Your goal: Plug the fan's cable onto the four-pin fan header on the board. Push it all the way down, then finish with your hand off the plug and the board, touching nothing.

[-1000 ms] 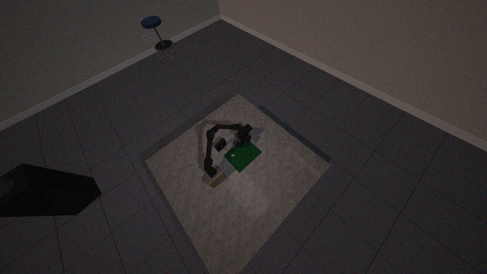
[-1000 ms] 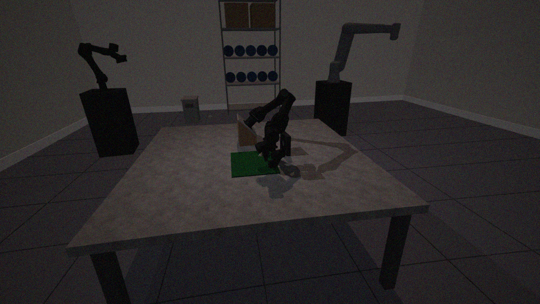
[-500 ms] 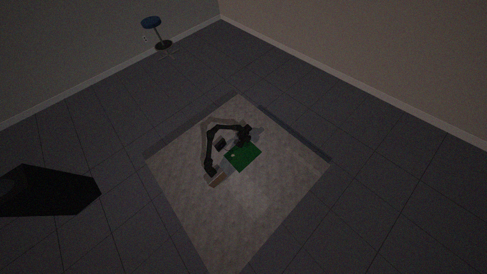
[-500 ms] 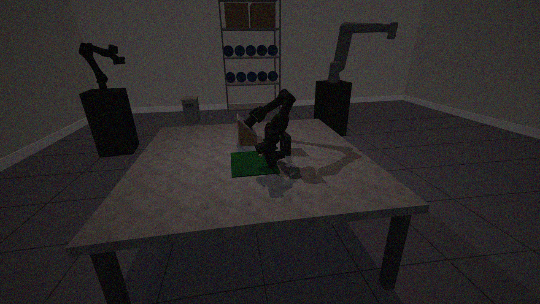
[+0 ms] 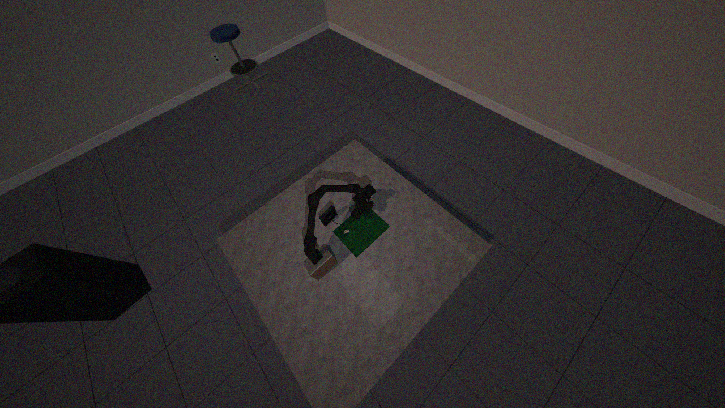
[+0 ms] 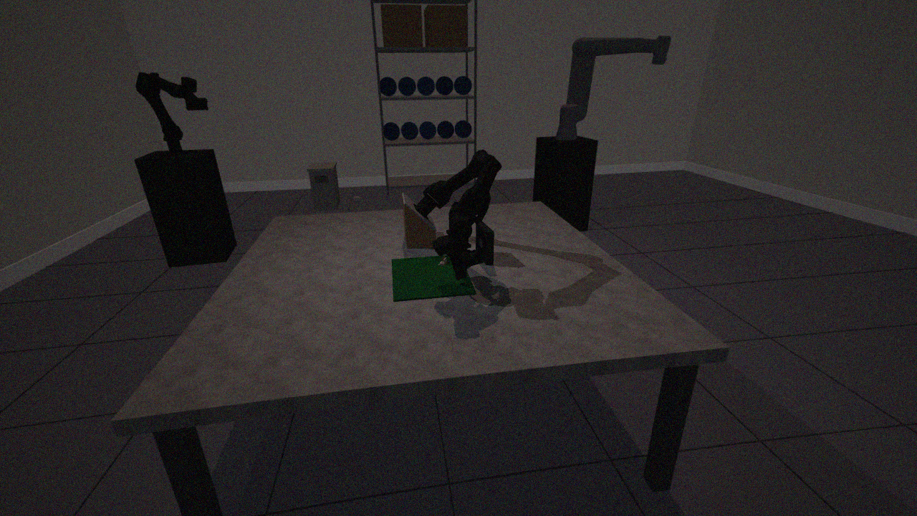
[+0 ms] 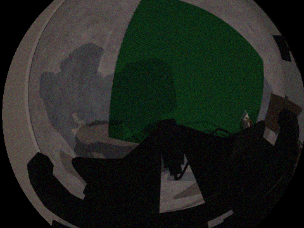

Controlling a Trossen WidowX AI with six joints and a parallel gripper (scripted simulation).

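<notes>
Right now my gripper tip is 9 cm past the green board, 7 cm to the left of it and 5 cm above it. The rest, counted from my gripper tip: dark plug: 1 cm to the left, 1 cm above; black fan: 18 cm behind, 13 cm to the left, 3 cm above.
</notes>
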